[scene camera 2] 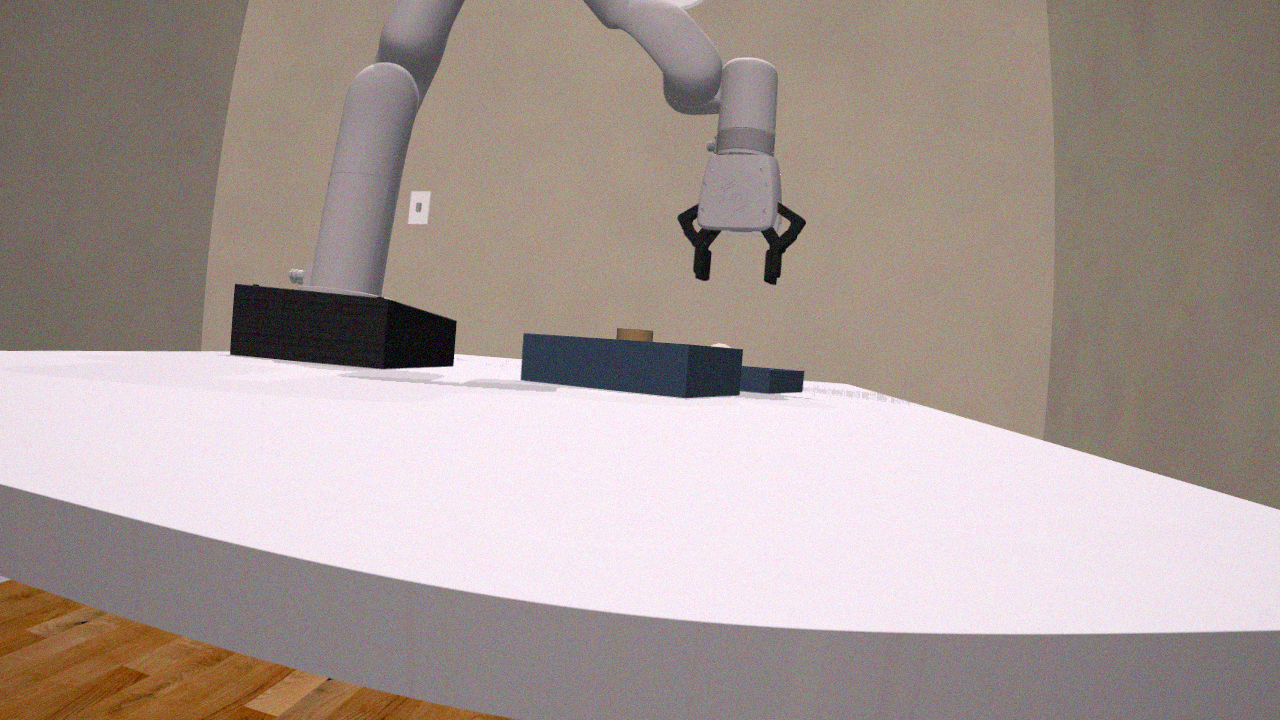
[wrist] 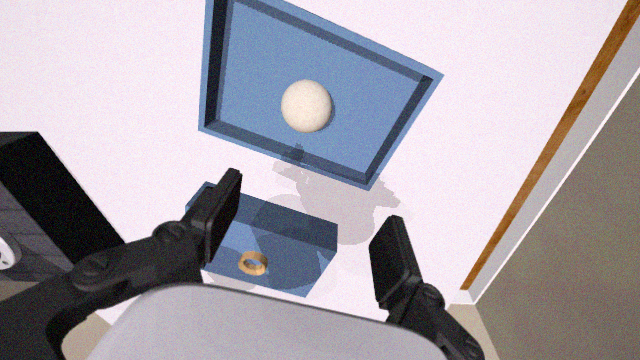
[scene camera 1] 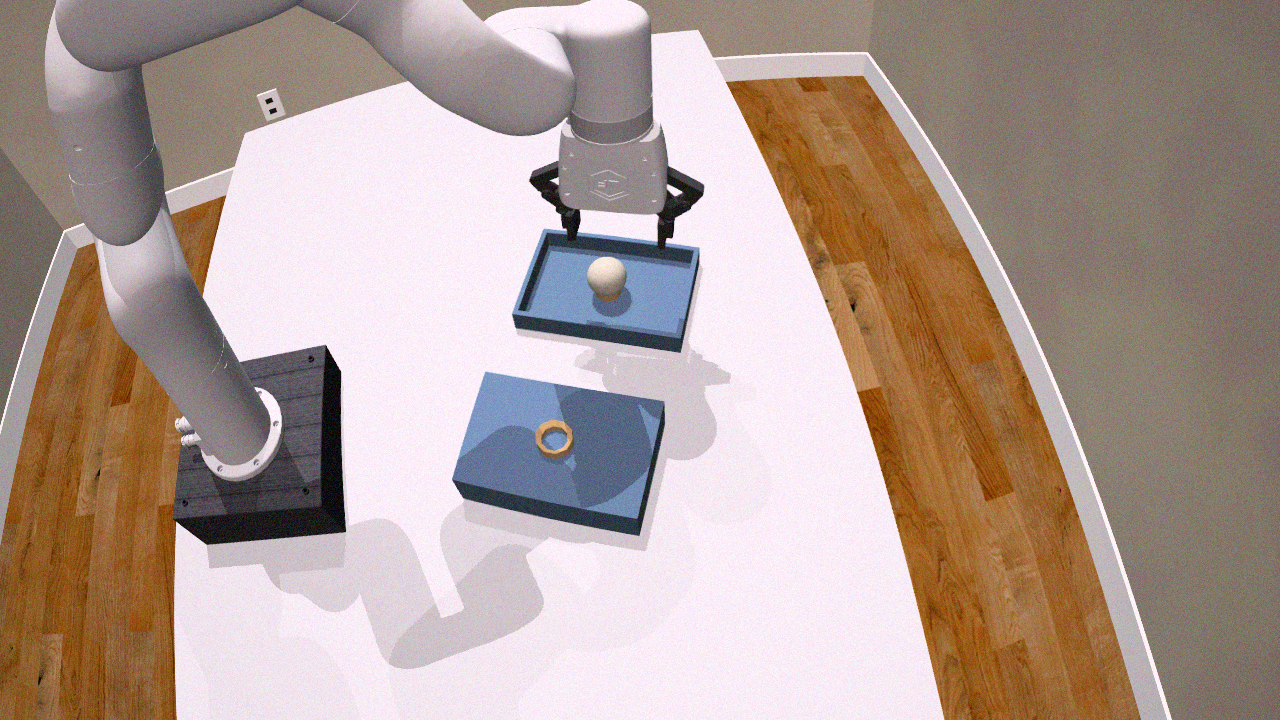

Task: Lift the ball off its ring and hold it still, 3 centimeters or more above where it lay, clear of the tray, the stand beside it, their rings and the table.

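Frame: origin at the arm's base, x ahead, y left, z up, level; metres.
Seen in the pictures: gripper, between the fingertips: [scene camera 2: 735, 281] [wrist: 312, 210] [scene camera 1: 618, 234]; arm's base, origin of its link: [scene camera 2: 343, 301] [scene camera 1: 242, 435].
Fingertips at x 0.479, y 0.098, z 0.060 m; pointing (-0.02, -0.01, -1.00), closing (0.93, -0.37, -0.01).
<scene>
Offsets run from my fingertips to a thing's middle. "spot": to the spot under its first point. Level surfaces: height alone.
A cream ball {dx -0.013, dy +0.029, dz -0.101 m} [scene camera 1: 606, 277] [wrist: 306, 106] rests on its ring {spot: dx -0.014, dy +0.008, dz -0.109 m} [scene camera 1: 610, 297] inside the blue walled tray {dx -0.013, dy +0.029, dz -0.120 m} [scene camera 1: 597, 336] [wrist: 430, 82]. In scene camera 2 the ball's top {spot: dx -0.012, dy +0.019, dz -0.081 m} [scene camera 2: 721, 345] shows behind the stand. The blue stand [scene camera 1: 501, 402] [scene camera 2: 604, 362] [wrist: 325, 232] carries an empty orange ring {spot: dx -0.119, dy -0.181, dz -0.074 m} [scene camera 1: 542, 450] [scene camera 2: 634, 334] [wrist: 242, 266]. My gripper [scene camera 1: 617, 241] [scene camera 2: 737, 279] [wrist: 312, 210] is open with nothing between its fingers. It points down and hangs well above the tray, apart from the ball. In the wrist view the ball lies beyond the fingertips. The ball hides most of its ring.
The black base block [scene camera 1: 332, 447] [scene camera 2: 313, 326] [wrist: 60, 185] of the arm stands left of the stand on the white table {dz -0.134 m} [scene camera 1: 760, 582] [scene camera 2: 626, 501] [wrist: 100, 60]. The tray's raised walls surround the ball. The stand is separated from the tray by a gap.
</scene>
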